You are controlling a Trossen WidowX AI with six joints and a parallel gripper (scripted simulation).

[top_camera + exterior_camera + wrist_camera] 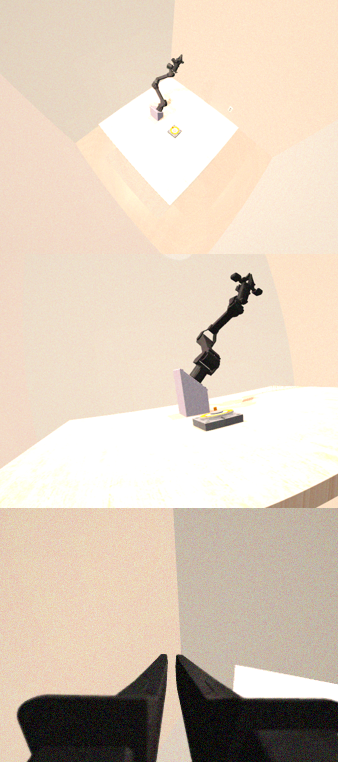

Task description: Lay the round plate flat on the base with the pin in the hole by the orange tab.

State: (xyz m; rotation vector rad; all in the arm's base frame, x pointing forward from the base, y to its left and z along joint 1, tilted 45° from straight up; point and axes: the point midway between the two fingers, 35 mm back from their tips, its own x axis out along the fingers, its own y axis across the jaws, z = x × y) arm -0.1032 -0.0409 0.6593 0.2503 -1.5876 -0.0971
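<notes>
The round plate is 370 mm ahead of my gripper tip, 470 mm to the right of it and 620 mm below it. Also, from my gripper tip: grey square base 390 mm ahead, 480 mm to the right, 630 mm below.
</notes>
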